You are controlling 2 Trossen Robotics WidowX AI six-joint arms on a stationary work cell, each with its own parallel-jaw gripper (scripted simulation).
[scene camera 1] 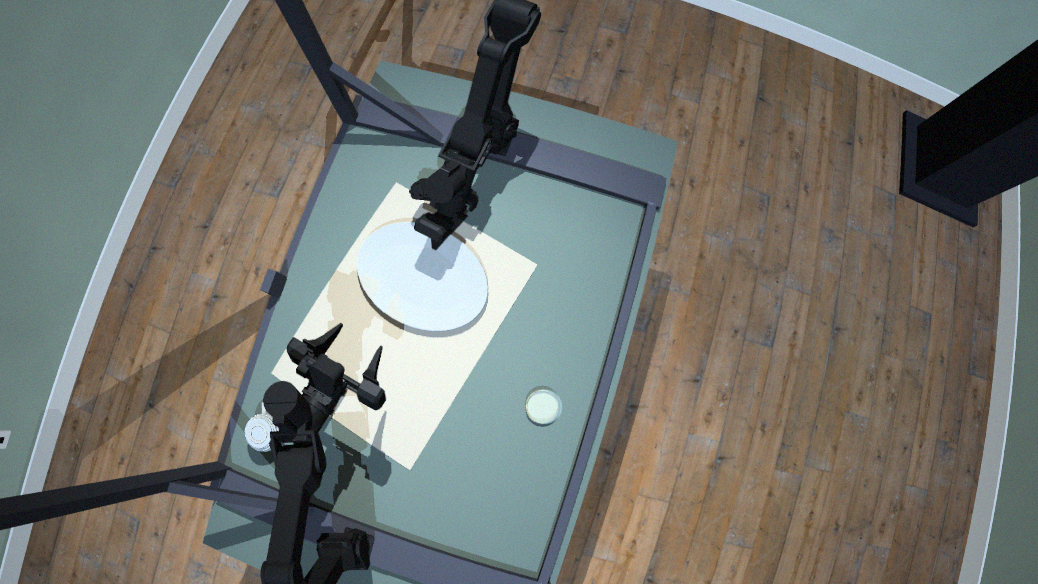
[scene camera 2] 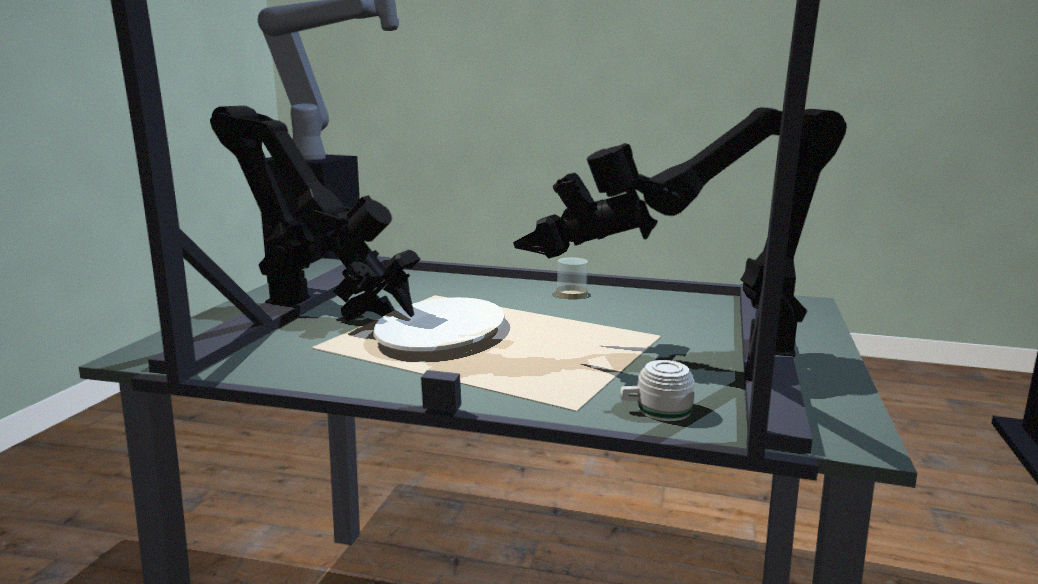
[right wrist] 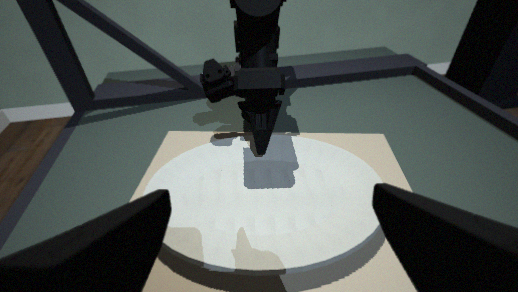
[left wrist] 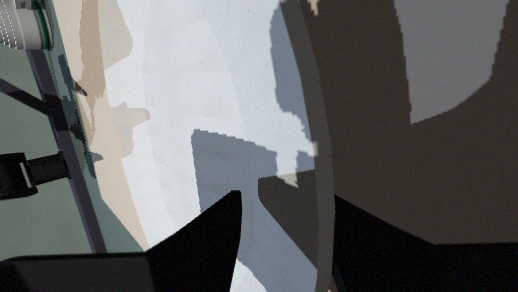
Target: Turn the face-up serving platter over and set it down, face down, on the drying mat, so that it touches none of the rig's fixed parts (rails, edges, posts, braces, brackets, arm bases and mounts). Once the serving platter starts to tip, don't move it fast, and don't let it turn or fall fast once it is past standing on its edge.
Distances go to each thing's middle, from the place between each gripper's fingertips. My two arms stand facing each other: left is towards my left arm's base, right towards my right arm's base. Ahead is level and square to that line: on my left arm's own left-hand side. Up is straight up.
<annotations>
Now: the white oval serving platter (scene camera 1: 440, 290) 10 mm behind my left hand (scene camera 2: 406, 321), 100 mm to the right of it and 30 mm below it. Also, from my left hand: white ribbed mug (scene camera 2: 665, 391) 220 mm behind, 520 mm to the right.
Right now the white oval serving platter is 200 mm to the left of my right hand (scene camera 1: 361, 335), 190 mm below it and 30 mm ahead of it. Round my right hand: white ribbed mug: 230 mm to the right, 180 mm behind, 170 mm below.
</annotations>
